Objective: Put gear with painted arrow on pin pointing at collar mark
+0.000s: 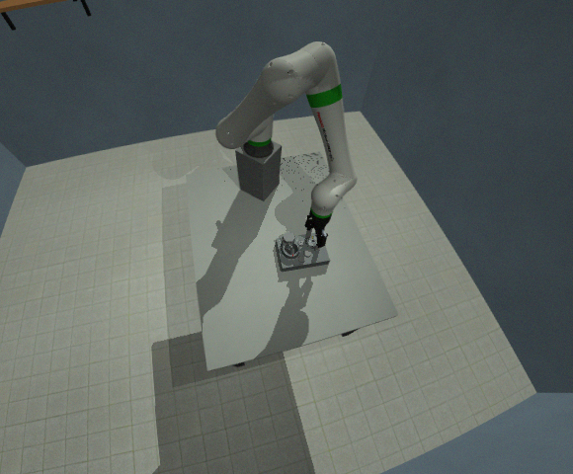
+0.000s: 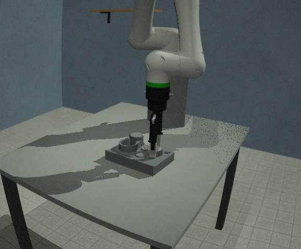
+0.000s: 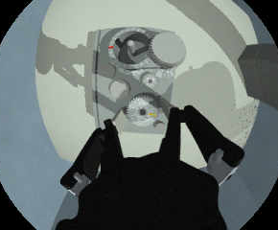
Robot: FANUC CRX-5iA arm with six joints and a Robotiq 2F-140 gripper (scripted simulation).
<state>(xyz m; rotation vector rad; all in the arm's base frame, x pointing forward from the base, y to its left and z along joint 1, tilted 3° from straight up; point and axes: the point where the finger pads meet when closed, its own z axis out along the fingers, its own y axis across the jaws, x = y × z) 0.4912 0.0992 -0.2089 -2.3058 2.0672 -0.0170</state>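
The gear is 2 cm below my hand.
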